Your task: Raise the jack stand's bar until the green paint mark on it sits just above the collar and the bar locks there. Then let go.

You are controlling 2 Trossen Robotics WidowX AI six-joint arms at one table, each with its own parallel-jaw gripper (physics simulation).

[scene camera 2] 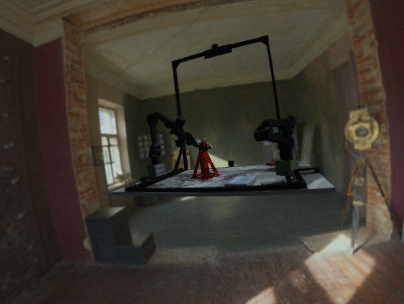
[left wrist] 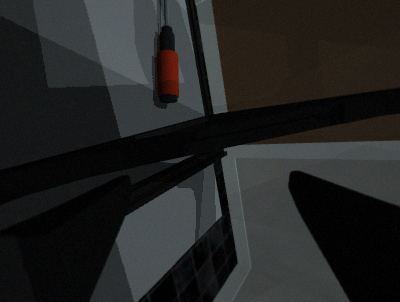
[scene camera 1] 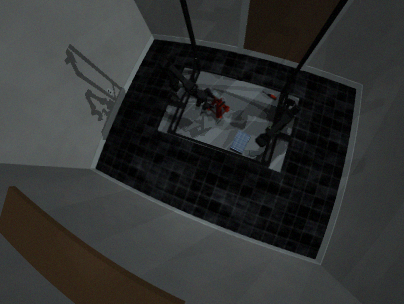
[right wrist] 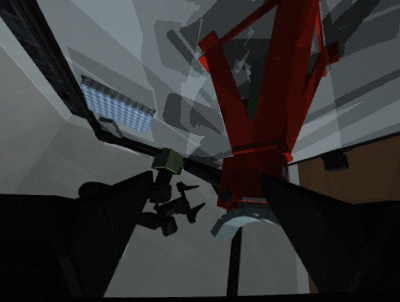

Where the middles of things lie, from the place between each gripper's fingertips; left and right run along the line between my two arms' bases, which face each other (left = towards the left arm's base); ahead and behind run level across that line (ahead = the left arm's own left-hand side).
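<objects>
My left gripper is 13 cm above the blue checked pad (right wrist: 101,99), and it is also 21 cm to the left of the pad and 42 cm short of it.
As for the blue checked pad and my right hand, the pad is 21 cm below that hand, 32 cm to the left of it and 16 cm ahead of it. Going by its middle, the blue checked pad is nearer to my right hand than to my left gripper.
</objects>
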